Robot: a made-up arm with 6 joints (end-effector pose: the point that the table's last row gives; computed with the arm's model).
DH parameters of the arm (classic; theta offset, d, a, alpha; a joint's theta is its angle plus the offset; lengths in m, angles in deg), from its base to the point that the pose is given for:
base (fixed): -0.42 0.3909 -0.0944 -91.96
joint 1: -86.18 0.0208 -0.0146 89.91
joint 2: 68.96 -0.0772 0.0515 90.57
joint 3: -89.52 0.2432 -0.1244 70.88
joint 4: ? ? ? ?
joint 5: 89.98 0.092 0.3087 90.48
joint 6: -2.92 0.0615 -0.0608 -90
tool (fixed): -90 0.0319 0 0
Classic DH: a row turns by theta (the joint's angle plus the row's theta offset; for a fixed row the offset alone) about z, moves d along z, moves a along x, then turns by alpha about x.
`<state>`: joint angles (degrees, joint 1 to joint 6).
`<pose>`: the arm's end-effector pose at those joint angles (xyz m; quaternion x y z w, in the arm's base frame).
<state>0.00 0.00 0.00 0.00 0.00 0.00</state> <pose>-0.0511 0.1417 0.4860 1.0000 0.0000 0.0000 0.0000</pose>
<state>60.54 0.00 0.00 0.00 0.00 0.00</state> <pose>0.0143 0.1382 0.3984 -0.8637 0.0173 0.5037 0.0037</pose>
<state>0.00 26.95 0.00 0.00 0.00 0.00</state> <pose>-0.0551 0.1798 0.4189 0.9725 0.0155 -0.0026 0.2325</pose>
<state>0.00 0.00 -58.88 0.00 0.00 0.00</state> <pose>0.0543 0.1296 0.4740 0.8709 -0.4632 -0.1609 0.0340</pose>
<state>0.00 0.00 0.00 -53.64 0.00 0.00</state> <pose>-0.1931 0.1417 0.4842 0.8924 0.0000 -0.4512 0.0000</pose>
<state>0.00 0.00 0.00 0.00 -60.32 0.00</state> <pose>0.1346 0.3212 0.4936 -0.8646 -0.5017 -0.0256 0.0042</pose>
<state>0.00 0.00 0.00 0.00 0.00 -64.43</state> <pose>-0.0511 0.0784 0.4492 0.8460 0.0000 0.0000 0.5331</pose>
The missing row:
joint 4: 3.72 -0.3954 0.012 92.92
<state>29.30 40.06 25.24 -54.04 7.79 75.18</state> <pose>-0.1241 0.1497 0.5147 -0.7887 0.2737 0.5404 0.1050</pose>
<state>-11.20 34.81 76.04 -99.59 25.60 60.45</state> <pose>-0.2400 -0.0063 0.6176 0.8631 -0.1233 -0.3522 0.3403</pose>
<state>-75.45 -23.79 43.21 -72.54 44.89 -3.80</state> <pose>-0.3208 -0.1704 0.1874 0.9420 -0.0745 0.2708 0.1835</pose>
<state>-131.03 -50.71 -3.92 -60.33 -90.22 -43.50</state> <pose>-0.3211 0.3541 0.2152 0.0527 0.6514 0.6537 0.3815</pose>
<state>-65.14 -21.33 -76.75 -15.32 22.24 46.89</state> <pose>-0.2250 0.1269 0.6339 -0.5272 0.4666 -0.1523 0.6937</pose>
